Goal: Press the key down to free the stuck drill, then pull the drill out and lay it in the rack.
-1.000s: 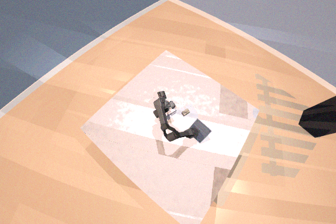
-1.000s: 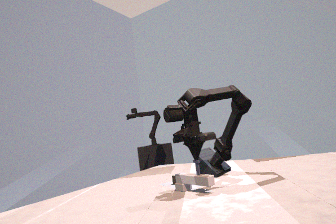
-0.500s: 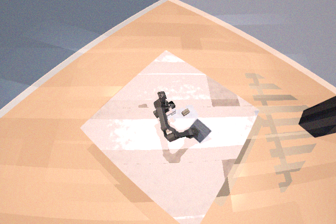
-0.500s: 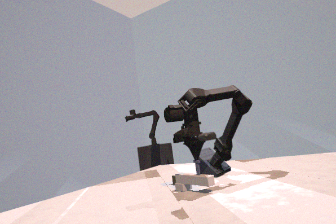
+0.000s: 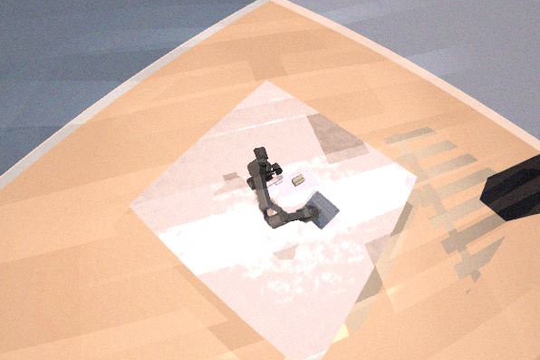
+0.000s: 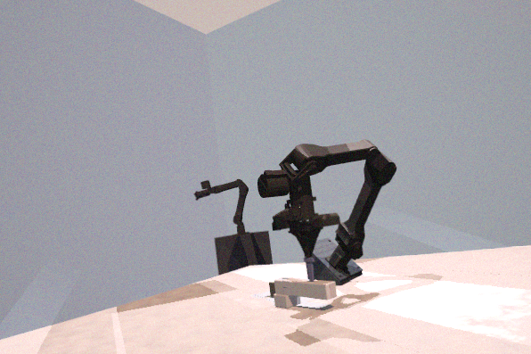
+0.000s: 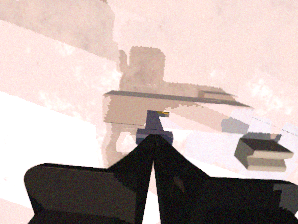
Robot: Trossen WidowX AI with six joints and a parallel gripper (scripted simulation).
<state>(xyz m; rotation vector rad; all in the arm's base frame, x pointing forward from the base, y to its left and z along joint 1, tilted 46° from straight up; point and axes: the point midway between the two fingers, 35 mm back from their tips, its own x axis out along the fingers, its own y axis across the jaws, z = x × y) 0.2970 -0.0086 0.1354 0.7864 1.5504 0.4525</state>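
The purple key lies 3 cm below my gripper tip. The rest, counted from my gripper tip: pale block (4 cm to the right, 8 cm below); brown block (11 cm behind, 18 cm to the right, 10 cm below); yellow drill (1 cm behind, 5 cm to the right, 7 cm below).
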